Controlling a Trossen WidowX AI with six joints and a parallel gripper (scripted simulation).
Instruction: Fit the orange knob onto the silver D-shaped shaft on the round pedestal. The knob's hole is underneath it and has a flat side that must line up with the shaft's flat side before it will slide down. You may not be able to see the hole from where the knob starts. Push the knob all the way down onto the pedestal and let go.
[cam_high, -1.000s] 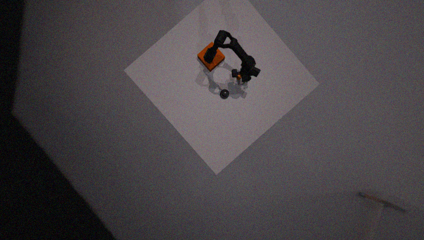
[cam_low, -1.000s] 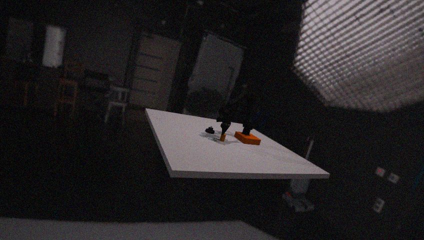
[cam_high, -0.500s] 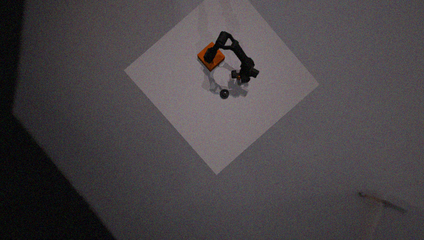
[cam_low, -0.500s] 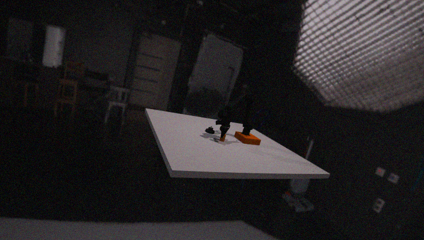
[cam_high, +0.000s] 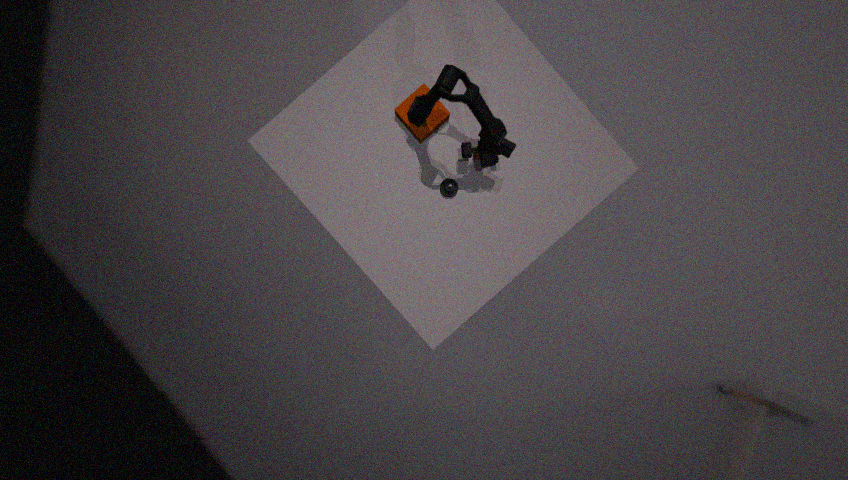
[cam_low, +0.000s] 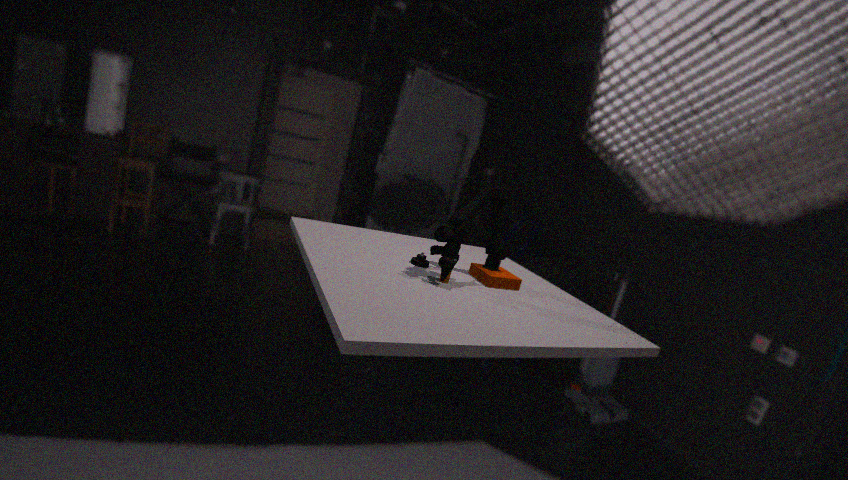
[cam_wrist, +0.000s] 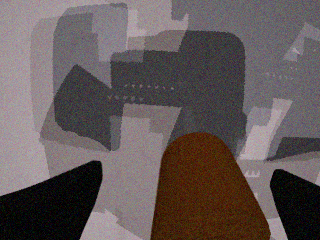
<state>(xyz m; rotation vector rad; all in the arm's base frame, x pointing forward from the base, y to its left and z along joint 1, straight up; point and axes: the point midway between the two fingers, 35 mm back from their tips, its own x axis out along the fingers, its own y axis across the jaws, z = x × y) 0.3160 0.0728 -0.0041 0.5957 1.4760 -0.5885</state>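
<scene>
Now: gripper tip 3 cm below the orange knob. Round my gripper tip: pedestal with D-shaped shaft 21 cm to the right, 1 cm behind, 1 cm above.
</scene>
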